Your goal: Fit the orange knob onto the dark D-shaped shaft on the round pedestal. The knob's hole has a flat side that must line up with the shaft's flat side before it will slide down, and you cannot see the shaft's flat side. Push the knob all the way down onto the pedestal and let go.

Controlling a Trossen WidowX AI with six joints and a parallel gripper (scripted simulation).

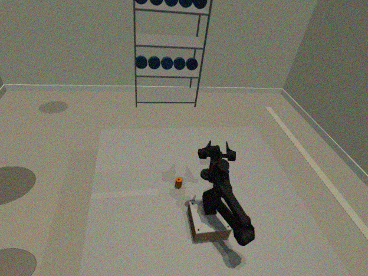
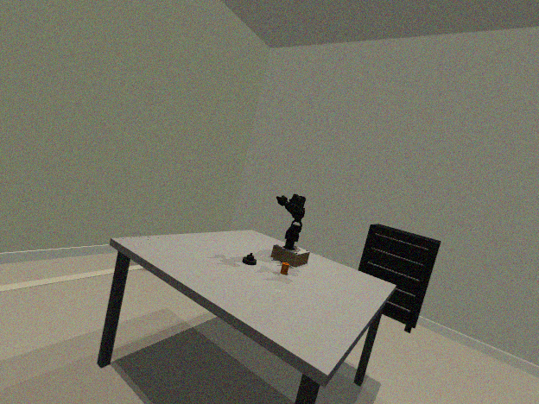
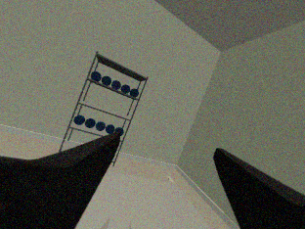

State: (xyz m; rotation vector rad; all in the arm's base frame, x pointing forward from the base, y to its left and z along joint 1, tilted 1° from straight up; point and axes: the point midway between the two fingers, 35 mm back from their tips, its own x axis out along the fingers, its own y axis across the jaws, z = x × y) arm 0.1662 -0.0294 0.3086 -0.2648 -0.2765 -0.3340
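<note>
Now: the orange knob 4 cm ahead of my gripper tip, 17 cm to the left of it and 38 cm below it. Also, from my gripper tip: round dark pedestal: 12 cm ahead, 3 cm to the right, 38 cm below.
</note>
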